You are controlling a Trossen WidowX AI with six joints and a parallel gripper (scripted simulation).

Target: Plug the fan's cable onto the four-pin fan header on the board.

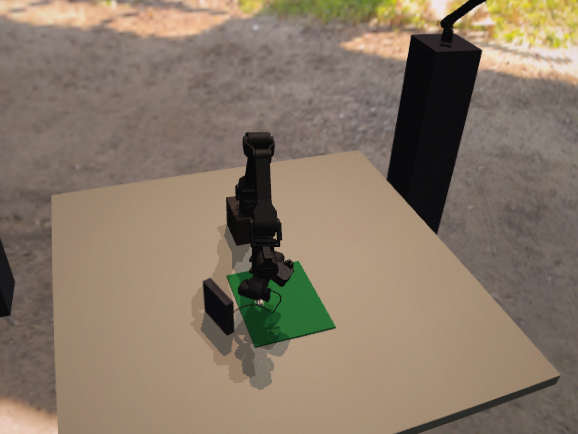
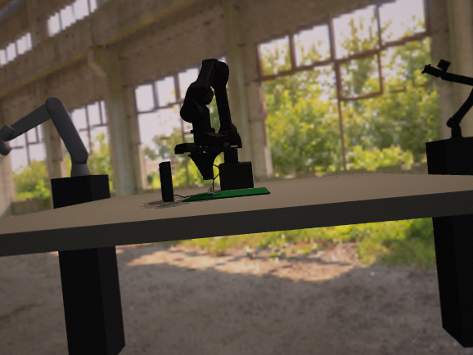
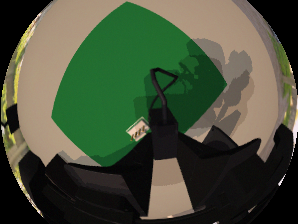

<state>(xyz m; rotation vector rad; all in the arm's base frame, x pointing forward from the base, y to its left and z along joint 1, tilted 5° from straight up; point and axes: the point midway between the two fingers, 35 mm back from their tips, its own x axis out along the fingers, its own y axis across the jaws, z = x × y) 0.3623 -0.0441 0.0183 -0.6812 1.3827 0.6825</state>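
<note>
Right now my gripper tip is 5 cm above the pale header key and 4 cm past it. Round my gripper tip: pale fan header 7 cm below, 4 cm behind; black plug 1 cm to the left, 1 cm ahead, 1 cm above; green board 8 cm below, 6 cm to the left, 3 cm behind.
</note>
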